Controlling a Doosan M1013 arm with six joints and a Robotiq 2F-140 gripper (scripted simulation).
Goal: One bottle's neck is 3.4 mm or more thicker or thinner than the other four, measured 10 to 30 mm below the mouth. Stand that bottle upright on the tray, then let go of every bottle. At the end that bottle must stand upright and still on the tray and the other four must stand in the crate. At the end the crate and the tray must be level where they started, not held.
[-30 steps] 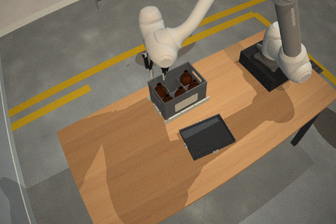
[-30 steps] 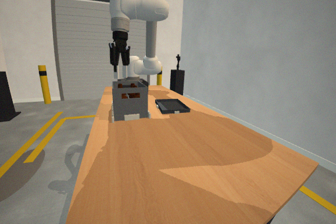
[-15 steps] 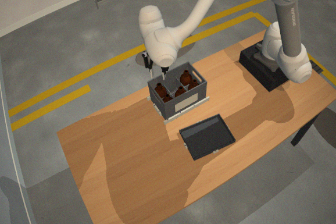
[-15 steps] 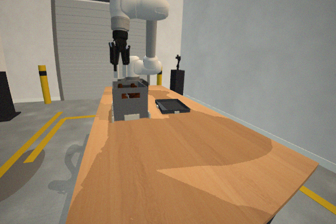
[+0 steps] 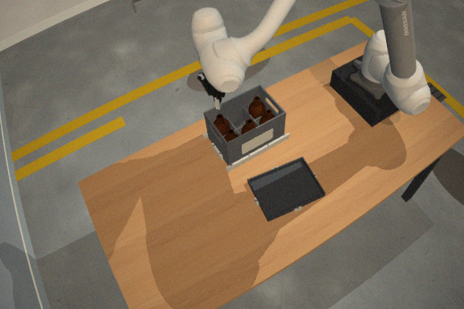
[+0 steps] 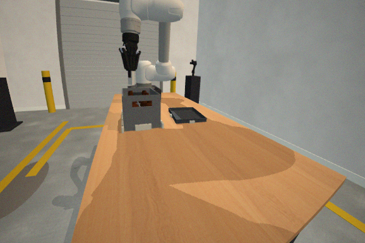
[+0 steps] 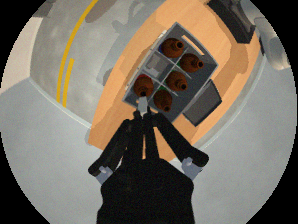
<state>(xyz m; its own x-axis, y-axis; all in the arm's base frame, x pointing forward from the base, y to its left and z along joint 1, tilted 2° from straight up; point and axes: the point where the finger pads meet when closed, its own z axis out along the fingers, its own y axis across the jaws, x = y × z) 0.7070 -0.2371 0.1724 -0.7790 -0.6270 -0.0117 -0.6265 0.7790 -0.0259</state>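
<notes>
Now: the glass bottle 70 mm behind my hand, 100 mm to the left of it and 170 mm below it. From my hand the other things lie so: dark tray (50 mm behind, 350 mm to the left, 240 mm below); then grey crate (80 mm behind, 50 mm to the left, 170 mm below).
</notes>
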